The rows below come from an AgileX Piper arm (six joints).
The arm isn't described. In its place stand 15 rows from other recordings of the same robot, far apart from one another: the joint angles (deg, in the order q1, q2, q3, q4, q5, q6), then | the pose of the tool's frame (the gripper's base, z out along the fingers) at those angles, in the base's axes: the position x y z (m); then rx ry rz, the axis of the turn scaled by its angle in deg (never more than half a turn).
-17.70 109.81 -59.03 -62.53 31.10 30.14 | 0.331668 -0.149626 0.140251 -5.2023 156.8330 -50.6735
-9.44 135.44 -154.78 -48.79 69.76 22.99 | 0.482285 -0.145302 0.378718 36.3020 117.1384 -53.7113
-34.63 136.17 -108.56 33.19 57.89 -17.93 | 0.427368 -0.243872 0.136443 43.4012 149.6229 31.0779
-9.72 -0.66 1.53 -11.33 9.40 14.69 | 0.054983 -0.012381 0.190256 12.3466 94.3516 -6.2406
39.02 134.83 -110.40 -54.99 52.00 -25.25 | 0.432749 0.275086 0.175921 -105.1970 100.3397 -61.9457
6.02 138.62 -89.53 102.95 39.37 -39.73 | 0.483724 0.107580 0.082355 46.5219 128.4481 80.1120
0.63 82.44 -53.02 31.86 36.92 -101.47 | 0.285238 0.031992 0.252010 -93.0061 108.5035 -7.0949
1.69 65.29 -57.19 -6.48 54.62 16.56 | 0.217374 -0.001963 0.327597 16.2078 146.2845 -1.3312
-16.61 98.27 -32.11 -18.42 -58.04 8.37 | 0.300619 -0.064218 0.180990 0.4880 94.3281 -1.0956
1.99 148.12 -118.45 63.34 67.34 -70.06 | 0.510445 0.092829 0.105784 -51.3052 126.2575 63.2497
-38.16 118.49 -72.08 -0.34 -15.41 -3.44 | 0.356299 -0.279795 0.163504 34.7611 112.5183 -26.2396
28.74 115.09 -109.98 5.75 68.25 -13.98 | 0.380909 0.218545 0.299704 -56.4279 148.5126 11.8085
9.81 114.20 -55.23 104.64 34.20 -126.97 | 0.357112 0.111971 0.121626 -47.9439 120.2281 33.2922
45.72 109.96 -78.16 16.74 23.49 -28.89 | 0.289415 0.311746 0.213170 -72.3281 121.2608 22.3131
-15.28 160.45 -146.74 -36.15 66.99 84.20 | 0.522498 -0.193964 0.092610 102.8713 104.3073 -27.7113
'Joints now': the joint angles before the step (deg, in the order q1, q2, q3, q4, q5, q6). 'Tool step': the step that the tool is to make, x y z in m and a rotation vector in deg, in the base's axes. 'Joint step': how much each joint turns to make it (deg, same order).
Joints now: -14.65, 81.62, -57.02, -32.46, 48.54, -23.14
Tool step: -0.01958, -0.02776, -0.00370, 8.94, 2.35, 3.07
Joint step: -10.84, -0.80, 0.00, 17.76, -0.68, -22.53
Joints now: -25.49, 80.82, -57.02, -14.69, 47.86, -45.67
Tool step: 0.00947, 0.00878, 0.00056, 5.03, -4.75, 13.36
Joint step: -1.59, 0.00, 0.00, 17.06, -3.83, -22.28
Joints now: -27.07, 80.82, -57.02, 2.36, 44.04, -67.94
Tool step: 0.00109, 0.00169, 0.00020, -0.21, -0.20, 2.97
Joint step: -0.01, 0.00, 0.00, 1.85, -0.11, -4.03
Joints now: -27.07, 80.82, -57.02, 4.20, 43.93, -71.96
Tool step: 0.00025, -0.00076, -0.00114, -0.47, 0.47, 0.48
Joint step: 0.00, 0.23, 0.00, -0.49, -0.01, -0.37
